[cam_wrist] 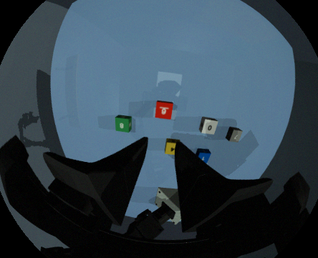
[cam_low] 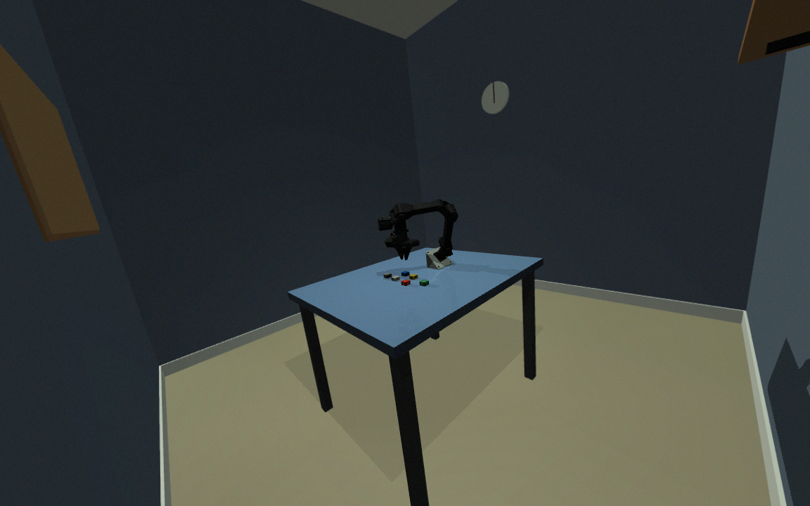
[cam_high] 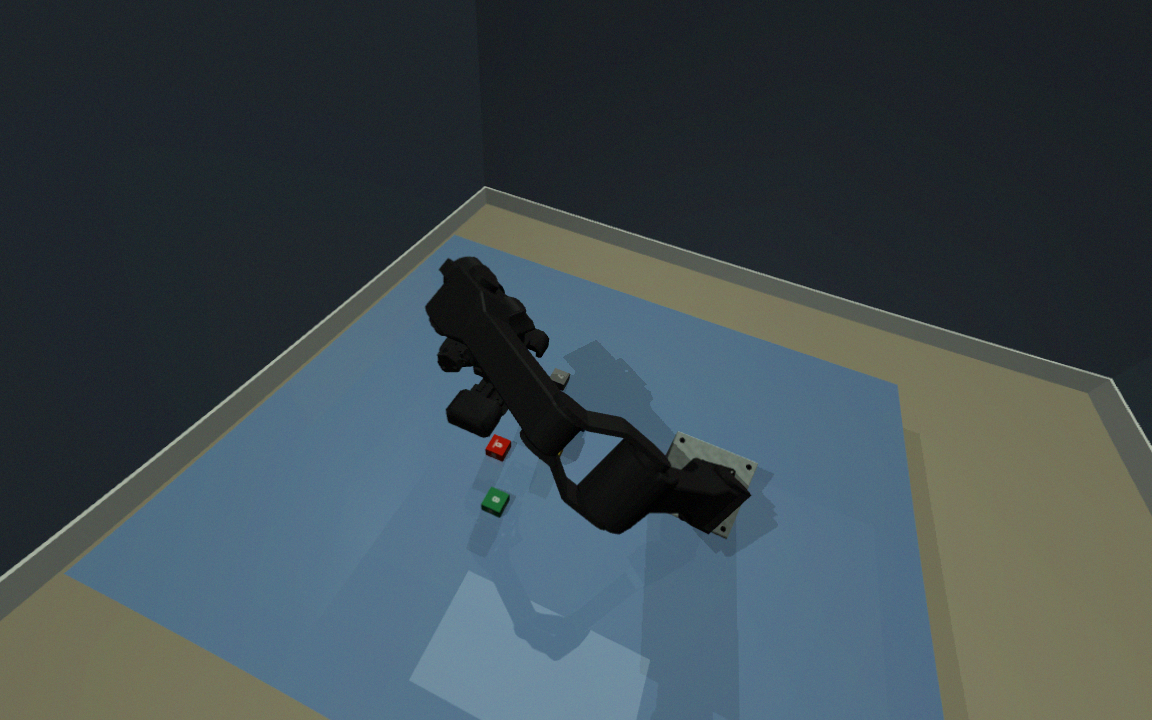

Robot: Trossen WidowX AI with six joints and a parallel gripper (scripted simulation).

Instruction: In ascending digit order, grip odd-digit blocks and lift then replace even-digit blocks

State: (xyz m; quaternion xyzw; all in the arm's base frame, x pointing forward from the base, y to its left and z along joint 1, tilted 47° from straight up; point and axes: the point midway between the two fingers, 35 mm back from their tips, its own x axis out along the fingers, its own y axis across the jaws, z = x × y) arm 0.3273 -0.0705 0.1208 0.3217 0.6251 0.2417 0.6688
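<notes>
Now: the grey block 180 mm to the right of my gripper tip, 120 mm below it and 40 mm behind it. Round my gripper tip: yellow block (120 mm below, 80 mm behind, 30 mm to the right); then green block (120 mm below, 90 mm to the left, 30 mm behind); then red block (120 mm below, 10 mm ahead).
</notes>
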